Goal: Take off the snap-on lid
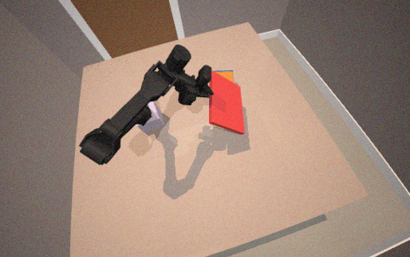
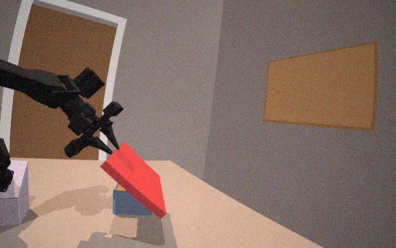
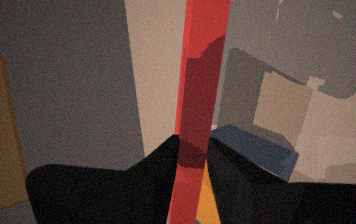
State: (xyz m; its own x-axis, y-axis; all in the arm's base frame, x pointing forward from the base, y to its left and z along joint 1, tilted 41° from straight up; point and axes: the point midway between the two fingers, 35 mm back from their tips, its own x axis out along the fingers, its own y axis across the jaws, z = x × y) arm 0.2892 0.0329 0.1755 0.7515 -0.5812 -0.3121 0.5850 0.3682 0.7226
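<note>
The red lid lies 6 cm ahead of my gripper tip, 5 cm below it and 2 cm to the right of it. Also, from my gripper tip: box (19 cm below, 16 cm to the left, 10 cm ahead).
</note>
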